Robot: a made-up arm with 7 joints.
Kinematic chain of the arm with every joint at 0, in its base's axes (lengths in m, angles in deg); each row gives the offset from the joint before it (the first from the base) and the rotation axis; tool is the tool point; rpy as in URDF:
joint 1: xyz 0 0 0.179 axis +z
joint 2: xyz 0 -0.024 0.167 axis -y
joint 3: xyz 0 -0.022 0.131 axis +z
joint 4: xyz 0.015 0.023 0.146 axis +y
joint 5: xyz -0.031 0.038 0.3 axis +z
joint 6: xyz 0 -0.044 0.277 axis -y
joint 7: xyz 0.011 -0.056 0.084 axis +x
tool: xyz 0 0 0 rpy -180 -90 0
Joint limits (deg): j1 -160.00..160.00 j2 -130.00..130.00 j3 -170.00..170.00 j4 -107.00..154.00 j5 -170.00..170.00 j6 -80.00..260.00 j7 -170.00..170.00
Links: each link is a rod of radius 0.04 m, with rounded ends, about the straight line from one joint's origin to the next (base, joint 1, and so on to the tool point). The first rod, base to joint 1, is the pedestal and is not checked.
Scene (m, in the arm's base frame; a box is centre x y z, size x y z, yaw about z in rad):
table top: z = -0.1
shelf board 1: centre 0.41 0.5 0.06 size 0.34 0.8 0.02 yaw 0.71
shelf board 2: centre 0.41 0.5 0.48 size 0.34 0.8 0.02 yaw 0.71
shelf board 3: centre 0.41 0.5 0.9 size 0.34 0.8 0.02 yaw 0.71
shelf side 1: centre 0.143 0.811 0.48 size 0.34 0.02 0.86 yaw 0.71
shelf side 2: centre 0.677 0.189 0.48 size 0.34 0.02 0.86 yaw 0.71
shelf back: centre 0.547 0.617 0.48 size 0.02 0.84 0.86 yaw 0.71
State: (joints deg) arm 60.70 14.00 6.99 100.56 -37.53 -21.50 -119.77
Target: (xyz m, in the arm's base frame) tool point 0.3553 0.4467 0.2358
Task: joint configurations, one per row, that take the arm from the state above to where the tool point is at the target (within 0.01 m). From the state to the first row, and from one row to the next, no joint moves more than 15 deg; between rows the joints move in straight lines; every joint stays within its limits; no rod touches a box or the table.
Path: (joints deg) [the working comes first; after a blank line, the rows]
Joints at the target: 56.72 -5.37 4.06 125.15 -33.40 -23.86 -119.77
Straight joint move there: touches shelf board 2.

1: 61.82 28.80 10.66 110.52 -35.09 -28.37 -119.77
2: 62.93 43.59 14.33 120.48 -32.64 -35.23 -119.77
3: 64.05 58.39 18.00 130.44 -30.20 -42.10 -119.77
4: 62.37 48.26 19.19 138.29 -26.09 -51.51 -119.77
5: 60.69 38.13 20.39 146.15 -21.98 -60.91 -119.77
6: 59.01 28.00 21.58 154.00 -17.86 -70.32 -119.77
7: 58.44 19.66 17.20 146.79 -21.75 -58.70 -119.77
8: 57.87 11.32 12.82 139.57 -25.63 -47.09 -119.77
9: 57.29 2.97 8.44 132.36 -29.52 -35.47 -119.77
10: 56.72 -5.37 4.06 125.15 -33.40 -23.86 -119.77

